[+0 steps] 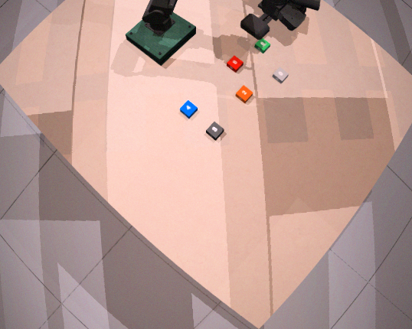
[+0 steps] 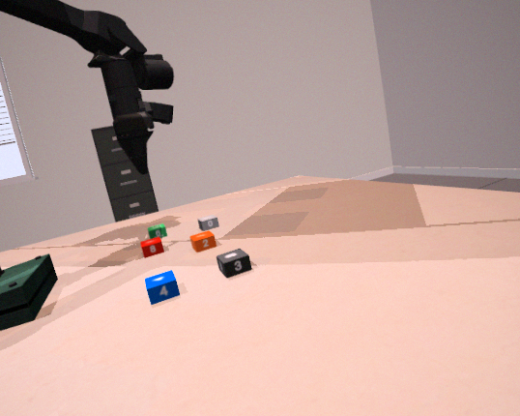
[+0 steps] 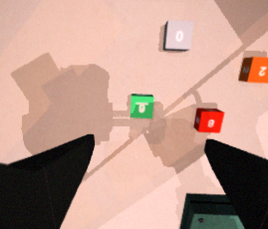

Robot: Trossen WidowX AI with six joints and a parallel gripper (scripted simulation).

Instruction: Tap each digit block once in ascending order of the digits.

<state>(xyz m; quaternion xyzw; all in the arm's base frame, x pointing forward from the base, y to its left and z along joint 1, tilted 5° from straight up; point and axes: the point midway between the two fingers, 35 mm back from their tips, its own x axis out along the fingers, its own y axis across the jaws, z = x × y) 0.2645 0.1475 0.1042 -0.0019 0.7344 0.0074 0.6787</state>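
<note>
My gripper tip is 12 cm above the grey block, 9 cm short of it and 4 cm to the left of it. From my gripper tip the other things lie so: orange block: 15 cm to the right, 12 cm below, 6 cm ahead; red block: 12 cm below, 10 cm to the right, 2 cm behind; green block: 12 cm below.
</note>
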